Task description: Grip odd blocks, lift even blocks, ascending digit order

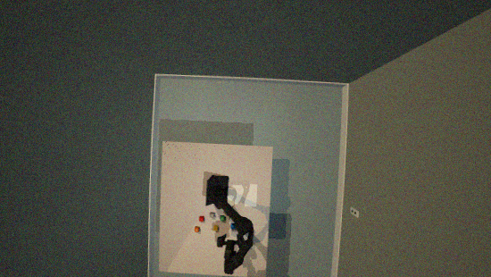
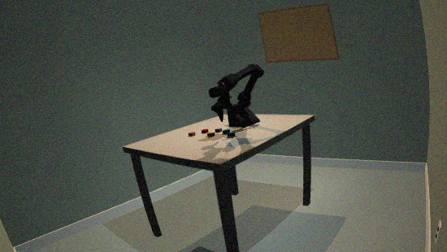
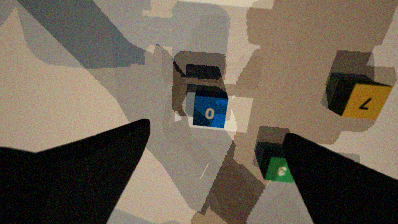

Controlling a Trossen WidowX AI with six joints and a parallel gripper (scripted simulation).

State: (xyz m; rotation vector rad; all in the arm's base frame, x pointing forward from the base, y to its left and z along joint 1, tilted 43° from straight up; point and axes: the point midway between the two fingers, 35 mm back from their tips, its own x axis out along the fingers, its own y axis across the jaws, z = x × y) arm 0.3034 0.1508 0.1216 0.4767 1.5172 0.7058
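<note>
Right now my gripper tip is 8 cm above the blue block and 1 cm past it. Also, from my gripper tip: grey block 18 cm to the right, 8 cm below, 8 cm behind; then green block 9 cm to the right, 8 cm below, 6 cm behind; then yellow block 14 cm to the right, 8 cm below, 3 cm ahead.
</note>
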